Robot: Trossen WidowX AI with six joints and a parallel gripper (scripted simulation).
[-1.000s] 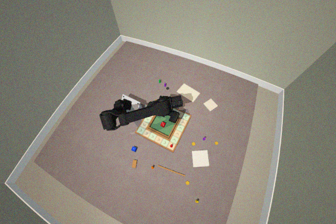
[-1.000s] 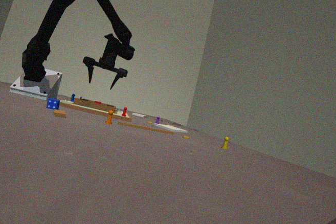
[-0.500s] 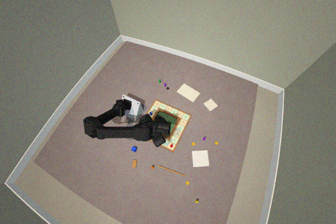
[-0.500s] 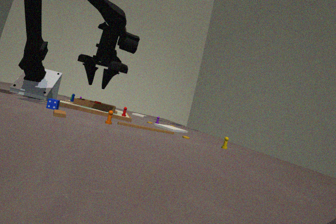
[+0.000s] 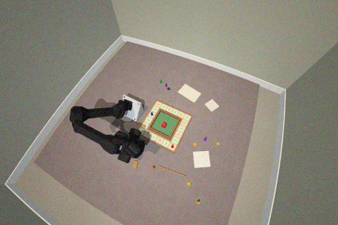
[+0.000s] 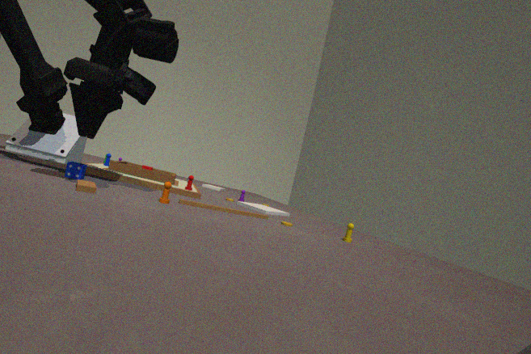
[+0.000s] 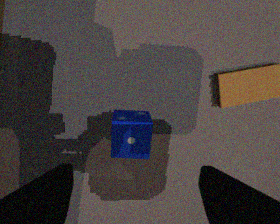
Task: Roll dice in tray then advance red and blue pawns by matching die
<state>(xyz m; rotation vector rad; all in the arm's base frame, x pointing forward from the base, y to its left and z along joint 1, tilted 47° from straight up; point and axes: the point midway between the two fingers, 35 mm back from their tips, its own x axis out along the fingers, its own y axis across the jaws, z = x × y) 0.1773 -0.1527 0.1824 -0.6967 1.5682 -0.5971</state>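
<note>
My gripper tip is now 200 mm short of the red pawn, 120 mm to the right of it and 40 mm above it. Also, from my gripper tip: orange pawn (150 mm ahead, 60 mm below, 50 mm to the right); then green tray (240 mm to the left, 90 mm ahead, 60 mm below); then small wooden block (80 mm to the right, 70 mm below, 40 mm ahead).
</note>
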